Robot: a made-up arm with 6 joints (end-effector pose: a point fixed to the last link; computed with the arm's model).
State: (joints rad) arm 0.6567 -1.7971 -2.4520 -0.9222 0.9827 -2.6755
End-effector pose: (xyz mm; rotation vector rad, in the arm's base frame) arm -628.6 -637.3 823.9 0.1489 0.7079 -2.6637
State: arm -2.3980 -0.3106 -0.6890 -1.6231 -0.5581 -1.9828
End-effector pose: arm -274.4 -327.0 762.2 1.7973 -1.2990 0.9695
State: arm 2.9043 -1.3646 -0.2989 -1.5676 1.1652 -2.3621
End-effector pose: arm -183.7 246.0 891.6 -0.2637 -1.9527 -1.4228
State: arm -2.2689 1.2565 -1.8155 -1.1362 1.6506 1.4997
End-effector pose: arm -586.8 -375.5 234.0 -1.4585 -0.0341 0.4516
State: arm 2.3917 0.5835 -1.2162 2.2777 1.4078 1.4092
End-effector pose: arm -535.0 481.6 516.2 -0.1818 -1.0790 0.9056
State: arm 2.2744 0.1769 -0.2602 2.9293 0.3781 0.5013
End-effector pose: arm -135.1 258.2 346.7 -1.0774 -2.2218 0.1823
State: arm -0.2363 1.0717 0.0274 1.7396 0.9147 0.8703
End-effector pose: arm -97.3 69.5 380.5 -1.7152 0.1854 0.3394
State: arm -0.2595 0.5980 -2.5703 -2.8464 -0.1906 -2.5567
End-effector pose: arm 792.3 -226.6 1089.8 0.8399 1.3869 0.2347
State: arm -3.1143 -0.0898 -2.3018 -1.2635 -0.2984 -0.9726
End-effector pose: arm -299.0 -11.4 1481.4 0.2765 -0.5158 0.9275
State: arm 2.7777 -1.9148 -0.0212 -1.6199 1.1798 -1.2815
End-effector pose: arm -73.5 235.9 870.7 -0.9158 -0.8291 -0.8389
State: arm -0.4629 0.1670 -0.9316 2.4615 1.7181 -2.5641
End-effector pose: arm 632.6 -251.5 708.1 -0.0124 0.9377 0.1091
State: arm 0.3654 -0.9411 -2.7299 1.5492 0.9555 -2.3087
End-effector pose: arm -560.1 -200.2 1359.8 -0.1604 -0.9842 -0.6241
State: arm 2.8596 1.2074 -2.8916 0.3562 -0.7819 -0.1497
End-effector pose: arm -751.9 409.2 909.0 -0.9014 0.8156 2.3399
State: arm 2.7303 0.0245 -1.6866 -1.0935 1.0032 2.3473
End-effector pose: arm -527.7 434.7 1071.1 -1.0011 2.3939 1.2412
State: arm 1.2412 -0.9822 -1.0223 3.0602 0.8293 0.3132
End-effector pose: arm 122.4 243.9 1252.1 0.0374 -0.4696 -1.7364
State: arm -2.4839 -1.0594 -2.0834 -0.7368 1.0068 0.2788
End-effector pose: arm 192.1 351.3 1442.9 -1.5425 0.5381 2.5284
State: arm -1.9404 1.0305 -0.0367 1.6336 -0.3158 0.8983
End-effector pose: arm -78.8 157.1 373.7 -1.6565 1.0829 0.3194
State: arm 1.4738 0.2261 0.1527 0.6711 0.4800 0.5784
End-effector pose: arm 116.2 8.1 353.9 0.4945 -2.2677 1.2217
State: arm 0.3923 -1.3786 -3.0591 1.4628 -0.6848 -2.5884
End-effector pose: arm -694.2 -477.8 779.8 1.6811 -0.4167 -0.1905
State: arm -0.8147 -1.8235 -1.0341 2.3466 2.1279 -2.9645
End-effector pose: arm -239.2 367.5 1087.3 -1.2395 -1.3188 -0.6736
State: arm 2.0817 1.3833 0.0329 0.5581 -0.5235 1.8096
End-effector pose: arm 205.4 -26.5 356.0 0.0606 2.2029 -1.2464
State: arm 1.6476 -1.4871 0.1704 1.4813 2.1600 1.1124
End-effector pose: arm -60.7 117.1 633.1 0.9993 -1.2030 0.4703
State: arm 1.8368 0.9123 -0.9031 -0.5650 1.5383 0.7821
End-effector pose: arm 106.3 398.0 226.6 -1.6573 1.0128 -2.4200
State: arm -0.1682 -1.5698 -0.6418 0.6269 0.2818 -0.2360
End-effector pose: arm 83.1 -105.1 1114.1 0.3377 1.2582 -0.0680
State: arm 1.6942 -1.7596 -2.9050 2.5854 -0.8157 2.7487
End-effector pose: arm 259.7 -823.9 634.6 1.1291 0.3984 0.8451
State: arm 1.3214 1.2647 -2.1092 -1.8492 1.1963 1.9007
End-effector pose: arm 413.4 851.3 366.5 -0.3985 1.4816 -0.5690
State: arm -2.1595 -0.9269 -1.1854 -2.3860 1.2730 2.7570
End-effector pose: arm -185.8 -21.1 1320.7 0.6344 -1.1494 -2.1118
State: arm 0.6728 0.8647 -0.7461 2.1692 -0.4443 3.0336
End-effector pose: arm 362.9 104.9 227.0 2.4007 -1.4710 0.6915
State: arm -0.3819 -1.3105 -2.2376 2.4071 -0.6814 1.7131
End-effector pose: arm -517.3 115.5 1255.0 0.4265 0.1986 -2.6564
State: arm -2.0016 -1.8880 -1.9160 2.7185 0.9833 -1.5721
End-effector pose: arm 354.8 816.4 956.3 -1.3355 0.1834 -0.9962
